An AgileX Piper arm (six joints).
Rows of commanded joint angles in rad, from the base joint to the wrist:
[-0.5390, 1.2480, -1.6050, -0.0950, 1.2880, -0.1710]
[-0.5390, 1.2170, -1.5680, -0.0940, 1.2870, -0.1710]
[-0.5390, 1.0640, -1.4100, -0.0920, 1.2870, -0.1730]
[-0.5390, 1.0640, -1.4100, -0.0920, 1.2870, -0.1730]
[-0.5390, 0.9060, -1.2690, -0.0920, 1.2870, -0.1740]
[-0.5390, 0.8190, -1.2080, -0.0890, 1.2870, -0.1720]
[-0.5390, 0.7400, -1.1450, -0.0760, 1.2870, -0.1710]
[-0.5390, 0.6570, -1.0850, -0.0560, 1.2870, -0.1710]
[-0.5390, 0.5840, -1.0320, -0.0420, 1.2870, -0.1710]
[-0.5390, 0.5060, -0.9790, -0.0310, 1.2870, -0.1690]
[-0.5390, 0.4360, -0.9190, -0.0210, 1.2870, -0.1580]
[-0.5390, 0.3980, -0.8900, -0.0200, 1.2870, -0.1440]
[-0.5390, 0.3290, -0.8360, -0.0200, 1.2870, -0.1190]
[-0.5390, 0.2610, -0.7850, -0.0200, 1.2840, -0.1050]
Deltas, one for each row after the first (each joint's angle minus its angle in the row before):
[0.0000, -0.0310, 0.0370, 0.0010, -0.0010, 0.0000]
[0.0000, -0.1530, 0.1580, 0.0020, 0.0000, -0.0020]
[0.0000, 0.0000, 0.0000, 0.0000, 0.0000, 0.0000]
[0.0000, -0.1580, 0.1410, 0.0000, 0.0000, -0.0010]
[0.0000, -0.0870, 0.0610, 0.0030, 0.0000, 0.0020]
[0.0000, -0.0790, 0.0630, 0.0130, 0.0000, 0.0010]
[0.0000, -0.0830, 0.0600, 0.0200, 0.0000, 0.0000]
[0.0000, -0.0730, 0.0530, 0.0140, 0.0000, 0.0000]
[0.0000, -0.0780, 0.0530, 0.0110, 0.0000, 0.0020]
[0.0000, -0.0700, 0.0600, 0.0100, 0.0000, 0.0110]
[0.0000, -0.0380, 0.0290, 0.0010, 0.0000, 0.0140]
[0.0000, -0.0690, 0.0540, 0.0000, 0.0000, 0.0250]
[0.0000, -0.0680, 0.0510, 0.0000, -0.0030, 0.0140]

